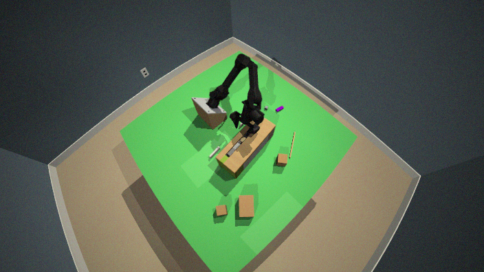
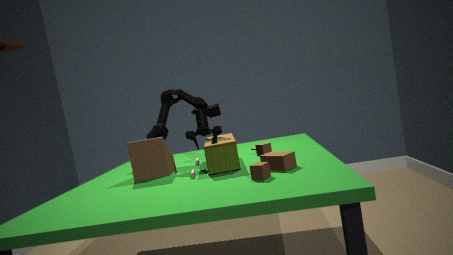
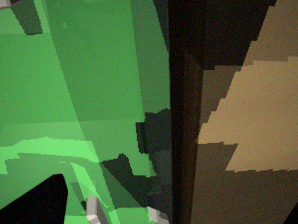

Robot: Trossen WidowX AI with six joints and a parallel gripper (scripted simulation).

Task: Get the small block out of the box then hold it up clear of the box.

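Right now my gripper tip is 40 mm short of the box, 40 mm to the left of it and 30 mm above it. From my gripper tip the other things lie so: grey piece 30 mm behind, 300 mm to the left, 80 mm below; then thin wooden rod 280 mm ahead, 190 mm to the left, 90 mm below; then block 50 mm ahead, 30 mm to the right.
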